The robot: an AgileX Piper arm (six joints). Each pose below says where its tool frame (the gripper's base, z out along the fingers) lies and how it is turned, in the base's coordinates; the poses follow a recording.
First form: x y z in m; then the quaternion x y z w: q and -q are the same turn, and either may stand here.
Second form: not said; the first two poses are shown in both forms.
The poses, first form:
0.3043, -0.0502, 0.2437, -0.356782, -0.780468, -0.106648, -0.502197
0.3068, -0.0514, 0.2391, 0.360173, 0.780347, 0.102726, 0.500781
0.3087, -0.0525, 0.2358, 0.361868, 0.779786, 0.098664, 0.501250
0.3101, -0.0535, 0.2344, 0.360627, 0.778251, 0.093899, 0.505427
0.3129, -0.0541, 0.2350, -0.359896, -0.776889, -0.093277, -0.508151
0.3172, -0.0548, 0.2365, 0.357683, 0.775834, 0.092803, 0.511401
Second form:
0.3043, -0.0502, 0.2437, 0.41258, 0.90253, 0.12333, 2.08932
0.3068, -0.0514, 0.2391, 0.41611, 0.90154, 0.11868, 2.09259
0.3087, -0.0525, 0.2358, 0.41820, 0.90117, 0.11402, 2.09151
0.3101, -0.0535, 0.2344, 0.41794, 0.90193, 0.10882, 2.08184
0.3129, -0.0541, 0.2350, 0.41787, 0.90203, 0.10830, 2.07552
0.3172, -0.0548, 0.2365, 0.41623, 0.90282, 0.10799, 2.06796

